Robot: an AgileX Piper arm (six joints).
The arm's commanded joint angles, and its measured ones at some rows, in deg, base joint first. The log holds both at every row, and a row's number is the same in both.
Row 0, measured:
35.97, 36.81, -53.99, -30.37, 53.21, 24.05
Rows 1 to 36, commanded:
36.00, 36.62, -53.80, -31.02, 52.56, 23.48
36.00, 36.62, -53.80, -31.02, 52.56, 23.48
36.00, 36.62, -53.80, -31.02, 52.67, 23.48
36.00, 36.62, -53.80, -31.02, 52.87, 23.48
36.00, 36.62, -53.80, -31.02, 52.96, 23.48
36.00, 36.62, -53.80, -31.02, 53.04, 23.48
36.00, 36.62, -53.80, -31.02, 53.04, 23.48
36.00, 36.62, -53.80, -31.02, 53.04, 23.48
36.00, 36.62, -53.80, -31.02, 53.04, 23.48
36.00, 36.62, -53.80, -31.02, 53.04, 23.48
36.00, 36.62, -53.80, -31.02, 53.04, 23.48
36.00, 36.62, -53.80, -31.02, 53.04, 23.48
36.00, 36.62, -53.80, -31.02, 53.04, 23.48
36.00, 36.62, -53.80, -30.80, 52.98, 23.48
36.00, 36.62, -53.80, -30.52, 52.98, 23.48
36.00, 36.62, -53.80, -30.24, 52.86, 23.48
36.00, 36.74, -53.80, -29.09, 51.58, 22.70
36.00, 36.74, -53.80, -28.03, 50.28, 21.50
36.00, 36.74, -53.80, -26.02, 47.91, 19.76
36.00, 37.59, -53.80, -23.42, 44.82, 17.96
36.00, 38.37, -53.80, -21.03, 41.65, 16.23
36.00, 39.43, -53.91, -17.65, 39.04, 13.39
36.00, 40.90, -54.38, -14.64, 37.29, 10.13
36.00, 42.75, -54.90, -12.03, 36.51, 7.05
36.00, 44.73, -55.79, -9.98, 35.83, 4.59
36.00, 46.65, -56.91, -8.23, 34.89, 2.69
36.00, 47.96, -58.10, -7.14, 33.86, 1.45
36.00, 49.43, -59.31, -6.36, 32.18, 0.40
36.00, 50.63, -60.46, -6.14, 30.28, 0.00
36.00, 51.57, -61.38, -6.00, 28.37, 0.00
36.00, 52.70, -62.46, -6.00, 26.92, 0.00
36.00, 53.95, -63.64, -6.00, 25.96, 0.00
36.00, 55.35, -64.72, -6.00, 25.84, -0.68
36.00, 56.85, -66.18, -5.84, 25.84, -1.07
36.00, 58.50, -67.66, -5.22, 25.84, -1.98
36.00, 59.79, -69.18, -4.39, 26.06, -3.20
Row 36, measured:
35.97, 55.15, -64.68, -6.26, 27.61, 0.00
